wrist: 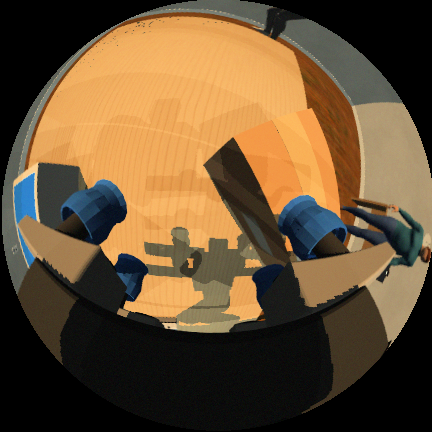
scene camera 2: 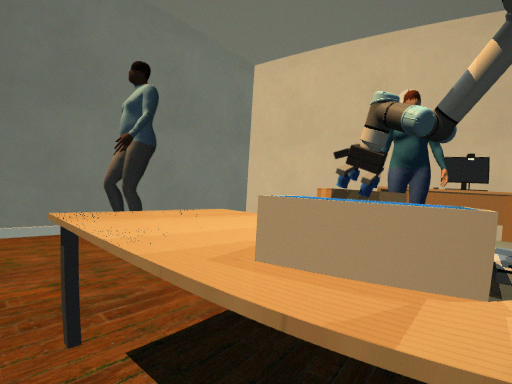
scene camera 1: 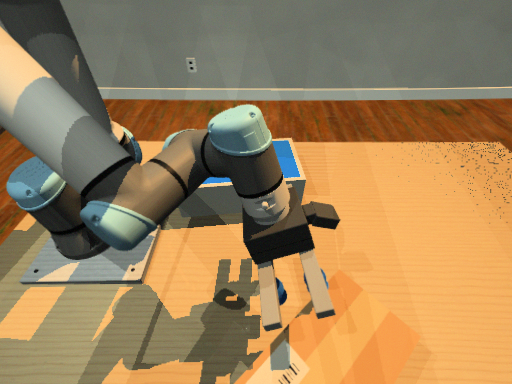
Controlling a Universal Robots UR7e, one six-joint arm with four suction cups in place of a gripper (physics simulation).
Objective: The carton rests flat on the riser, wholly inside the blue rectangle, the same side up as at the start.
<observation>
My suction head [wrist: 304, 222] holds nothing. The cup is 20 cm from the middle of a carton [scene camera 1: 364, 334]. On the table rests a riser [scene camera 2: 448, 250].
The riser is seen too in the wrist view [wrist: 44, 187] and in scene camera 1 [scene camera 1: 215, 196]. The carton also shows in the wrist view [wrist: 258, 171] and in scene camera 2 [scene camera 2: 321, 192].
</observation>
